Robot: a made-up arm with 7 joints.
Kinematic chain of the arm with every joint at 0, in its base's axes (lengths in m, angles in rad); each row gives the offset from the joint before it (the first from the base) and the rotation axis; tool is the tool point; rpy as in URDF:
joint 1: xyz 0 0 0.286 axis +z
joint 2: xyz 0 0 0 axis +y
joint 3: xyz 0 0 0.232 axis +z
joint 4: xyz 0.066 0 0 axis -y
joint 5: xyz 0.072 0 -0.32 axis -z
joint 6: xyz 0 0 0 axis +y
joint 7: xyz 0.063 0 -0.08 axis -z
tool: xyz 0 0 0 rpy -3.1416 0 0
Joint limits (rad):
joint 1: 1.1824..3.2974
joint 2: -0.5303..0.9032
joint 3: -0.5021..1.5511
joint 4: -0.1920..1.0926
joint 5: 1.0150..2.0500
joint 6: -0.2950..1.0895
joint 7: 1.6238..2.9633
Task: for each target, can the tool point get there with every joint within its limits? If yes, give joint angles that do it. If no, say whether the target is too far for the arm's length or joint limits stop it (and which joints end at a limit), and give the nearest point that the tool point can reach.
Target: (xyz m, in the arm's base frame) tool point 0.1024 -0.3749 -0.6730
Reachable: no: too far | nearest point -0.0936 -0.1806 -0.0115 | short by 0.717 m
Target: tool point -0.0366 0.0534 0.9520
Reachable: no: joint limits stop it (at a limit: joint 2, joint 4, joint 5, joint 6) | nearest point -0.1787 0.2607 0.6579 | short by 0.387 m
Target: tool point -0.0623 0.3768 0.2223
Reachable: yes | joints 1.9432 0.0429 -0.1129 0.6591 1.3810 0.2967 2.3962
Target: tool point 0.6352 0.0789 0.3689
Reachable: no: joint limits stop it (at a limit: joint 1, joint 3, joint 4, joint 6) | nearest point 0.3981 0.2225 0.3803 | short by 0.277 m
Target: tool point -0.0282 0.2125 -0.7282
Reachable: no: too far | nearest point -0.0289 0.2178 -0.0506 | short by 0.678 m
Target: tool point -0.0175 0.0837 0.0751
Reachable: yes | joints 2.0996 0.2007 -0.3120 -0.0225 1.1949 0.7884 2.0241
